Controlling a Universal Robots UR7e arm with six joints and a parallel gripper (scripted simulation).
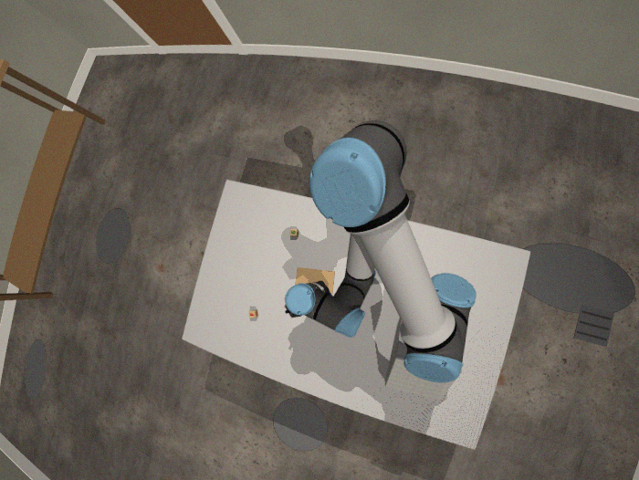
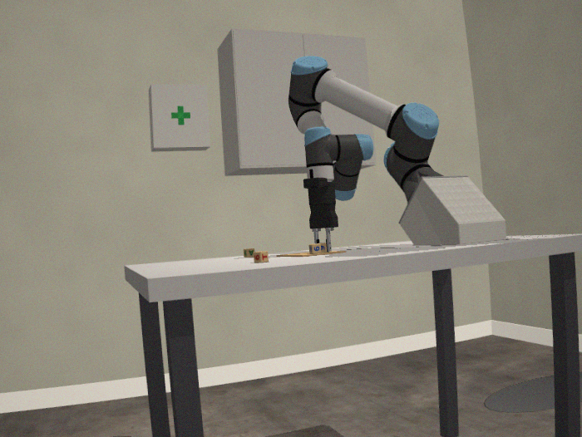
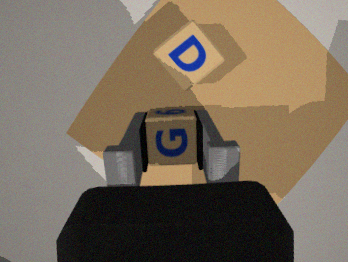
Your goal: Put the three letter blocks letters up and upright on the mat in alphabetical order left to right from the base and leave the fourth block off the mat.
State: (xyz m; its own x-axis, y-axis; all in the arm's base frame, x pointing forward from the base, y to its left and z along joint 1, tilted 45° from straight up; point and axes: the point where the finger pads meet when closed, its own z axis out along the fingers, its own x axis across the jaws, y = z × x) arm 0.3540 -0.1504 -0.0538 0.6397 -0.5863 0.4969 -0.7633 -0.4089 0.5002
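The tan mat is 30 mm ahead of my hand, 20 mm to the right of it and 20 mm below it. Round my hand: red-marked block (250 mm ahead, 100 mm to the left, 10 mm below).
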